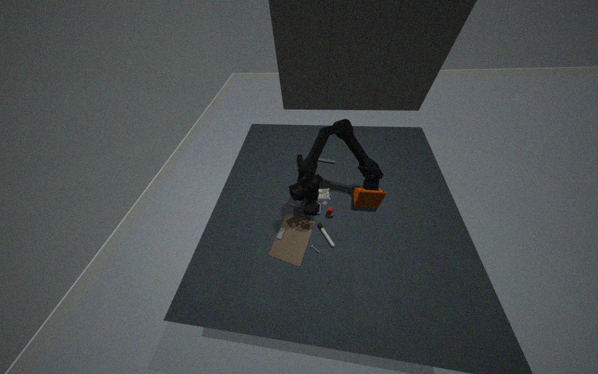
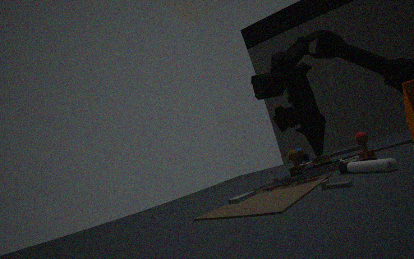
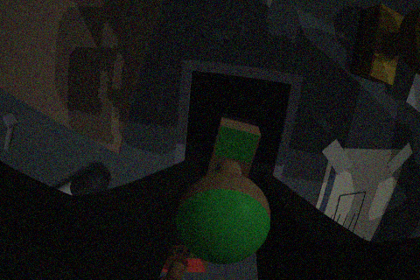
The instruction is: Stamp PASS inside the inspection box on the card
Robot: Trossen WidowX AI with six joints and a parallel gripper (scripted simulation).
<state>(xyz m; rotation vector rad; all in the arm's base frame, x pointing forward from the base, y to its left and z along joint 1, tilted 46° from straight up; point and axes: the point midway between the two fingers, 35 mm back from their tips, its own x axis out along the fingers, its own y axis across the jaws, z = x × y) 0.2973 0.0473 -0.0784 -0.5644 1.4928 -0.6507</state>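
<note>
My gripper tip is now right at the green-knobbed PASS stamp. From my gripper tip the other things lie so: red-knobbed stamp (100 mm behind, 20 mm to the left, 20 mm below); then yellow-knobbed stamp (80 mm to the right, 70 mm ahead, 20 mm below); then black ink pad (30 mm below).
</note>
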